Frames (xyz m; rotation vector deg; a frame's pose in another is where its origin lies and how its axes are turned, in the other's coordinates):
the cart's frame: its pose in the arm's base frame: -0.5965 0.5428 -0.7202 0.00 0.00 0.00
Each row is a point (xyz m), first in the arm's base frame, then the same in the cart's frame.
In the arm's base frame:
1: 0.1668 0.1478 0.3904
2: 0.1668 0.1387 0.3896
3: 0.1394 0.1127 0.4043
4: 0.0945 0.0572 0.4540
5: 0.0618 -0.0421 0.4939
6: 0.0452 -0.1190 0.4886
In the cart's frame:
1: 0.7633 -0.3950 1.1106
2: 0.7633 -0.4041 1.1098
3: 0.7359 -0.4301 1.1245
4: 0.6910 -0.4856 1.1742
5: 0.6583 -0.5849 1.2141
6: 0.6417 -0.6618 1.2088

